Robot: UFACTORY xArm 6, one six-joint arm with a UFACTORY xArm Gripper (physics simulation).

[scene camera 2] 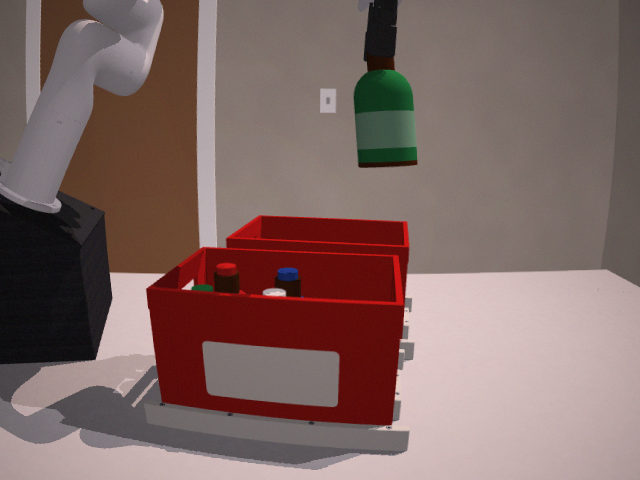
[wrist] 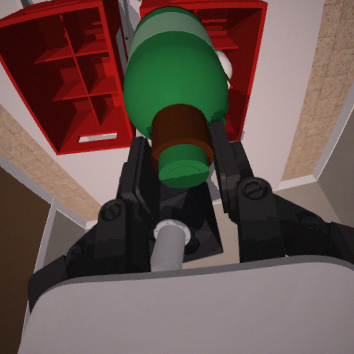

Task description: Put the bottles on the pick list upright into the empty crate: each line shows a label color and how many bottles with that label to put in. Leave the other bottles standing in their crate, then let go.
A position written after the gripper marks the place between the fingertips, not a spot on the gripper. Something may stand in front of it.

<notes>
In view: the gripper (wrist: pixel 181 148), a green-capped bottle (scene camera 2: pixel 383 99) and a red-capped bottle (scene camera 2: pixel 226 279).
The wrist view misses the red-capped bottle, which is hidden by the green-capped bottle.
</notes>
